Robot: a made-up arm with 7 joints.
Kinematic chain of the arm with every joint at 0, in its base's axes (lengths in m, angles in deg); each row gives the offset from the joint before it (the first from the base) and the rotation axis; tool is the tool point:
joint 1: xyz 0 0 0 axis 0 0.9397 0.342
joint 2: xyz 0 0 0 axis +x
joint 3: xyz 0 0 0 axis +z
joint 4: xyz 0.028 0 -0.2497 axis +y
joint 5: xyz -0.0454 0 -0.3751 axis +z
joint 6: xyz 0 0 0 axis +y
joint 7: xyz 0 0 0 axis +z
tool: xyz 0 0 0
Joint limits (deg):
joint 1: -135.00..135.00
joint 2: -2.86..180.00
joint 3: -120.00..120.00
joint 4: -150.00..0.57
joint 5: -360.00..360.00
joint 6: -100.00..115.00
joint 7: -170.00..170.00
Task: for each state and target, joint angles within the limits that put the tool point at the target. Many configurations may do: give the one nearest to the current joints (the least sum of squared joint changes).
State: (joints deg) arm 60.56 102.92 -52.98 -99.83 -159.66 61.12 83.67
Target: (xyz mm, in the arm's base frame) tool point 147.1 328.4 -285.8
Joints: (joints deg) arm 37.53 108.03 -30.46 -101.71 -159.66 61.12 83.67
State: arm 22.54 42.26 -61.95 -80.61 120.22 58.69 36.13
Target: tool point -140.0 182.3 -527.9
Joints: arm 29.30 51.93 -63.39 -61.88 120.22 58.69 36.13
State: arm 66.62 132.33 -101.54 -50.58 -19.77 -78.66 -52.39
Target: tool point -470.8 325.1 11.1
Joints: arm 69.72 89.30 -101.54 -63.49 -19.77 -78.66 -52.39
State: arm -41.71 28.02 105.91 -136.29 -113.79 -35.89 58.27
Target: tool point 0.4 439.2 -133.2
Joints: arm -39.55 20.69 115.65 -101.87 -113.79 -35.89 58.27
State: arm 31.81 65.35 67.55 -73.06 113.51 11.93 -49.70
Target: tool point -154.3 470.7 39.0
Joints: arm 42.41 32.47 94.27 -90.83 113.51 11.93 -49.70
